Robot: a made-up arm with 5 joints. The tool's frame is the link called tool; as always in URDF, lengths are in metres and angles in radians. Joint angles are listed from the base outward. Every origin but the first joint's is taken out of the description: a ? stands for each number. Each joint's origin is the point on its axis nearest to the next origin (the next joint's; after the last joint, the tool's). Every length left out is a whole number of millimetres.
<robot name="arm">
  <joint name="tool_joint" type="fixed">
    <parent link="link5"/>
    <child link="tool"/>
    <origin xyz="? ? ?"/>
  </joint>
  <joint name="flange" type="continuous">
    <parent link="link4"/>
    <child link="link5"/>
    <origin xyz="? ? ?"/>
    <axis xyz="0 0 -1"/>
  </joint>
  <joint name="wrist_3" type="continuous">
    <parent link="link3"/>
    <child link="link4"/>
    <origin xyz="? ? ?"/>
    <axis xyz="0 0 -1"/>
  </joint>
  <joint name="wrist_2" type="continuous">
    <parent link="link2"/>
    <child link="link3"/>
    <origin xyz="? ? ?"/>
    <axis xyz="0 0 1"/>
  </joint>
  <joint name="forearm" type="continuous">
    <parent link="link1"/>
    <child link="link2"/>
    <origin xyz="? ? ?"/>
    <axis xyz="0 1 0"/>
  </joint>
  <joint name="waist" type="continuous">
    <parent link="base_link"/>
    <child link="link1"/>
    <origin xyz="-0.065 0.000 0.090"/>
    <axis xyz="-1 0 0"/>
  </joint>
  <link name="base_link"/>
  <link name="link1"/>
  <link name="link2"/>
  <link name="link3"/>
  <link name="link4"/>
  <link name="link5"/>
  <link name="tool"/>
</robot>
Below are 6 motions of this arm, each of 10 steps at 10 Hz.
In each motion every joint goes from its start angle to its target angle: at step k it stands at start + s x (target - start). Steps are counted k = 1, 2, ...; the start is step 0. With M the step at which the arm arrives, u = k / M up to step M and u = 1 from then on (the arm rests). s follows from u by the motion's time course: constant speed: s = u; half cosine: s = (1 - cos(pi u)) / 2; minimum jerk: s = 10 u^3 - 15 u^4 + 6 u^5.
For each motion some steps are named. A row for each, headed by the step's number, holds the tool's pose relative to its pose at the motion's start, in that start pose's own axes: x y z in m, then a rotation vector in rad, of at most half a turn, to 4 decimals.
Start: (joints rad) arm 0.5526 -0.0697 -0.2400 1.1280 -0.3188
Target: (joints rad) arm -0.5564 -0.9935 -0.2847 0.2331 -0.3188
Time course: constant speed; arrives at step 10
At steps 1, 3, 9, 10:
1: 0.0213 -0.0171 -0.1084 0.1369 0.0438 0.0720
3: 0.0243 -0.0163 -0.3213 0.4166 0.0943 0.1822
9: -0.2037 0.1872 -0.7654 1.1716 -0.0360 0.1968
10: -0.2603 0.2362 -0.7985 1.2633 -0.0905 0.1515

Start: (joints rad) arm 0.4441 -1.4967 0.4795 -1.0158 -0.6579
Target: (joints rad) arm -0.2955 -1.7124 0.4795 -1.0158 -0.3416
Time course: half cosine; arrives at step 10
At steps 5, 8, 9, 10:
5: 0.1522 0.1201 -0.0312 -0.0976 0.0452 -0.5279
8: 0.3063 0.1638 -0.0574 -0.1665 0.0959 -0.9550
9: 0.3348 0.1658 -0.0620 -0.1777 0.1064 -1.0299
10: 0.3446 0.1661 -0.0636 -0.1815 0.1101 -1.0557

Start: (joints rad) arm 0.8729 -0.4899 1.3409 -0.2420 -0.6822
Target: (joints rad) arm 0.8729 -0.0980 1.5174 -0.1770 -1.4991
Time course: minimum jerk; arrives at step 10
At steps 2, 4, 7, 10:
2: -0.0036 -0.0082 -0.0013 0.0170 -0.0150 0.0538
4: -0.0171 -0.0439 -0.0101 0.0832 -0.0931 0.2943
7: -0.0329 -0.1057 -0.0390 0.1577 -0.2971 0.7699
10: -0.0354 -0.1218 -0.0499 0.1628 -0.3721 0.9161

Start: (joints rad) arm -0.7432 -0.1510 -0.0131 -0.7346 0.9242
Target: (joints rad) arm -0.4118 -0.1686 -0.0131 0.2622 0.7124
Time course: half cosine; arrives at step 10
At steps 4, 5, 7, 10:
4: 0.0301 -0.0323 0.0490 -0.1050 -0.0434 -0.2534
5: 0.0355 -0.0472 0.0750 -0.1483 -0.0721 -0.3660
7: 0.0312 -0.0719 0.1303 -0.2225 -0.1419 -0.5783
10: 0.0167 -0.0840 0.1721 -0.2670 -0.2023 -0.7251

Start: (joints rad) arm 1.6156 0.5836 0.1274 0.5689 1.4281
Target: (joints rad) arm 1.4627 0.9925 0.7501 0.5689 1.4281
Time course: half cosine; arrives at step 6
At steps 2, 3, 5, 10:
2: 0.0204 0.0733 -0.0072 -0.1066 0.0077 0.1782
3: 0.0321 0.1502 -0.0249 -0.2118 0.0297 0.3587
5: 0.0291 0.2835 -0.0807 -0.3890 0.1013 0.6737
10: 0.0259 0.3033 -0.0921 -0.4156 0.1162 0.7224

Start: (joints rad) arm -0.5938 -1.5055 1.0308 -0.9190 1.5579
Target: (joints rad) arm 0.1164 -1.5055 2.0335 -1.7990 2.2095
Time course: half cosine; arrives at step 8
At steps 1, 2, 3, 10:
1: 0.0046 -0.0186 0.0011 -0.0016 0.0007 0.0738
2: 0.0236 -0.0767 0.0044 -0.0060 0.0032 0.2841
3: 0.0744 -0.1752 0.0102 -0.0121 0.0080 0.5987
10: 0.7066 -0.4483 0.0416 -0.0285 0.0451 1.9395

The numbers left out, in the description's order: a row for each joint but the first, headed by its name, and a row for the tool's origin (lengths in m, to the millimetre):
tool: -0.057 -0.026 0.000
flange: 0.249 -0.090 0.000
wrist_3: -0.373 0.024 0.000
wrist_2: 0.015 0.000 0.229
forearm: 0.000 -0.498 0.072

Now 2 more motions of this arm.
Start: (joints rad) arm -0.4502 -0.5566 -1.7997 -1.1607 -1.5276
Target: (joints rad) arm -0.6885 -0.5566 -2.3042 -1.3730 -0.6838
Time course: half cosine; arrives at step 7
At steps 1, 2, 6, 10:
1: -0.0069 -0.0052 -0.0043 0.0065 -0.0076 -0.0625
2: -0.0265 -0.0190 -0.0170 0.0271 -0.0269 -0.2375
6: -0.1372 -0.0817 -0.1040 0.1919 -0.0698 -1.1959
10: -0.1446 -0.0852 -0.1107 0.2052 -0.0681 -1.2578

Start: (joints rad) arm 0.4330 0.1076 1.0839 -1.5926 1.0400
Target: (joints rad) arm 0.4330 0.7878 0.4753 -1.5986 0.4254
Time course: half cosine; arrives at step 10
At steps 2, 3, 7, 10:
2: 0.0215 -0.0103 0.0216 0.0648 -0.0043 0.0011
3: 0.0466 -0.0255 0.0461 0.1399 -0.0094 0.0025
7: 0.1796 -0.1635 0.1470 0.5387 -0.0380 0.0093
10: 0.2243 -0.2293 0.1619 0.6785 -0.0487 0.0115

